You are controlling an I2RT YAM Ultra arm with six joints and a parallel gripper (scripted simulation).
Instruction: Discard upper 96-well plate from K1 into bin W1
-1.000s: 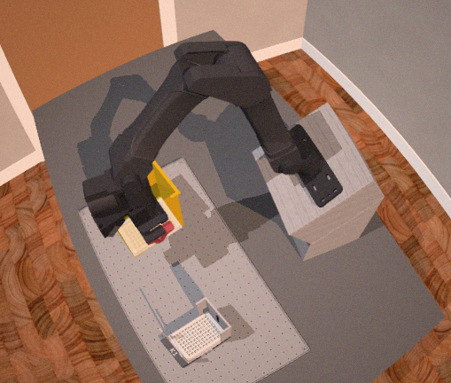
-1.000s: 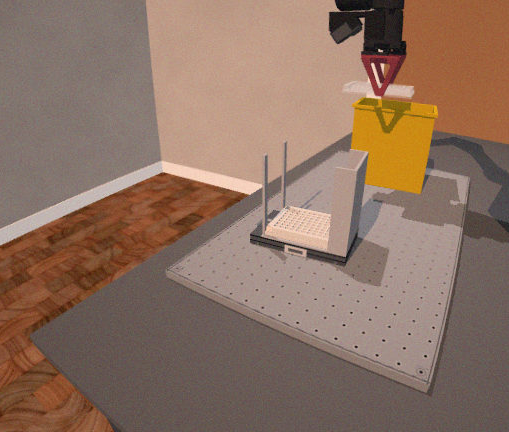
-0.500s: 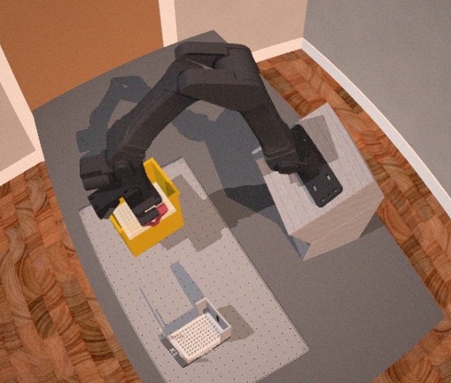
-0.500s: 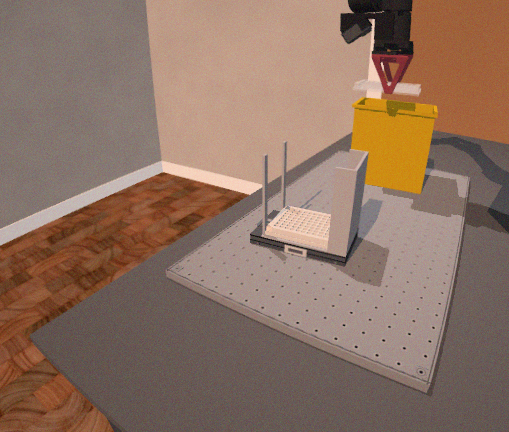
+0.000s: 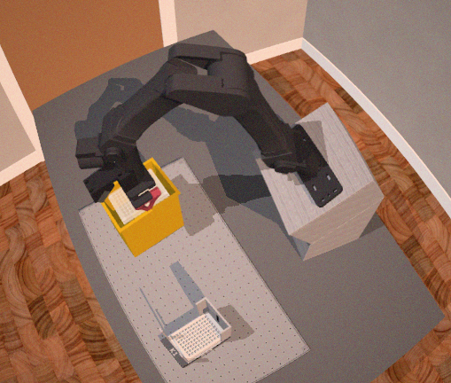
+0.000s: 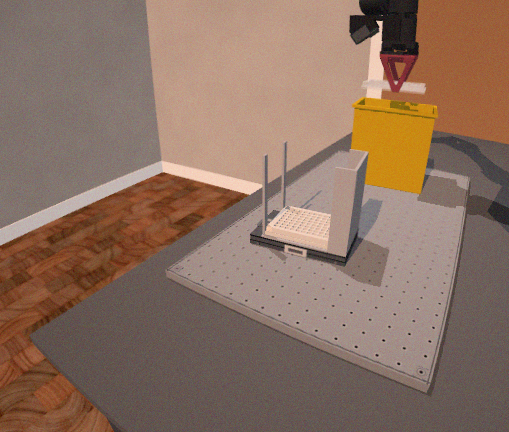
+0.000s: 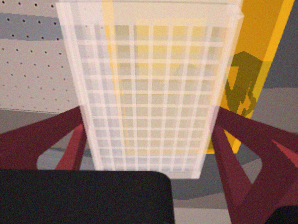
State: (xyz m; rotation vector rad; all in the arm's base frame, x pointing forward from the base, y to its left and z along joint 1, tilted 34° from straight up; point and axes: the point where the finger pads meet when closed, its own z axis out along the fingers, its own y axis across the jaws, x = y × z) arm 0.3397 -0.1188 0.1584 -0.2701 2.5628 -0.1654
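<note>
The yellow plastics bin W1 lies 140 mm below my hand, 30 mm to the right of it and 10 mm ahead of it.
</note>
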